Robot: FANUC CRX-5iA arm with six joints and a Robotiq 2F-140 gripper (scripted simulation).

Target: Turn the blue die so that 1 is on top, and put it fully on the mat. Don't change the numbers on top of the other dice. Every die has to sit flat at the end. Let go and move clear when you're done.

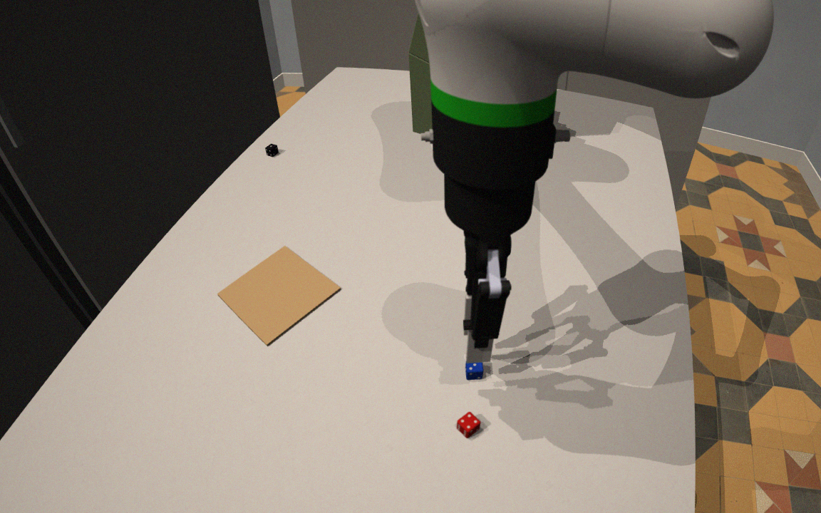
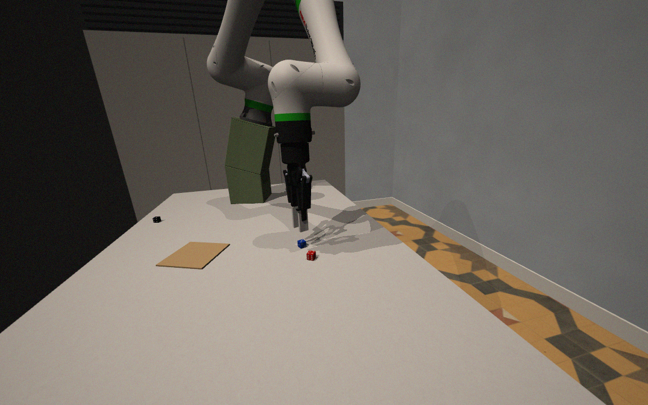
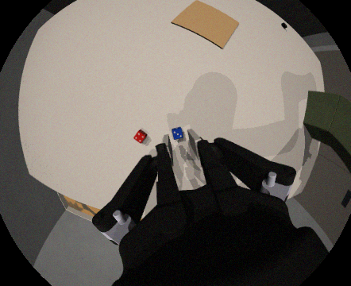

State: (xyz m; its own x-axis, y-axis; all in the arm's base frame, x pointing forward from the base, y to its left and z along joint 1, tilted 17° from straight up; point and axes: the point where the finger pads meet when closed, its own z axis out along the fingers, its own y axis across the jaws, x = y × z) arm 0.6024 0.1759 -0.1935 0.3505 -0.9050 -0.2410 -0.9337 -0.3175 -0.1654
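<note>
My gripper is now 8 cm above the blue die. Round my hand: mat: 31 cm to the right, 9 cm below, 4 cm behind; red die: 8 cm below, 8 cm ahead, 2 cm to the left; black die: 54 cm to the right, 38 cm behind, 8 cm below.
</note>
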